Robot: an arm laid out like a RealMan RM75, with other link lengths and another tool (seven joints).
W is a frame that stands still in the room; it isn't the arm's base.
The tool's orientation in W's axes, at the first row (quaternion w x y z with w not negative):
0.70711 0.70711 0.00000 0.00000
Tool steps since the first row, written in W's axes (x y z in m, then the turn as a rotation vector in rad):
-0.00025 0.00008 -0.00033 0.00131 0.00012 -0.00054
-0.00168 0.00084 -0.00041 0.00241 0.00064 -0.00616
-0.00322 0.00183 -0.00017 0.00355 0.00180 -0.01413
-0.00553 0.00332 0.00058 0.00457 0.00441 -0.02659
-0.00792 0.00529 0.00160 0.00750 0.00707 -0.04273
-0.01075 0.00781 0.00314 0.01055 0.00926 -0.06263
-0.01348 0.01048 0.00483 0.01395 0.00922 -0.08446
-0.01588 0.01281 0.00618 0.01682 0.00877 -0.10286
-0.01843 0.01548 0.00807 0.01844 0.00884 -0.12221
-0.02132 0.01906 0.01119 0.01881 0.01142 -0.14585
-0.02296 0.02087 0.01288 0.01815 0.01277 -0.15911
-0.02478 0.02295 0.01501 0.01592 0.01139 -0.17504
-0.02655 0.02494 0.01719 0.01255 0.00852 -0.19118
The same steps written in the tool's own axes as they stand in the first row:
-0.00025 -0.00033 -0.00008 0.00131 -0.00054 -0.00012
-0.00168 -0.00041 -0.00084 0.00241 -0.00616 -0.00064
-0.00322 -0.00017 -0.00183 0.00355 -0.01413 -0.00180
-0.00553 0.00058 -0.00332 0.00457 -0.02659 -0.00441
-0.00792 0.00160 -0.00529 0.00750 -0.04273 -0.00707
-0.01075 0.00314 -0.00781 0.01055 -0.06263 -0.00926
-0.01348 0.00483 -0.01048 0.01395 -0.08446 -0.00922
-0.01588 0.00618 -0.01281 0.01682 -0.10286 -0.00877
-0.01843 0.00807 -0.01548 0.01844 -0.12221 -0.00884
-0.02132 0.01119 -0.01906 0.01881 -0.14585 -0.01142
-0.02296 0.01288 -0.02087 0.01815 -0.15911 -0.01277
-0.02478 0.01501 -0.02295 0.01592 -0.17504 -0.01139
-0.02655 0.01719 -0.02494 0.01255 -0.19118 -0.00852

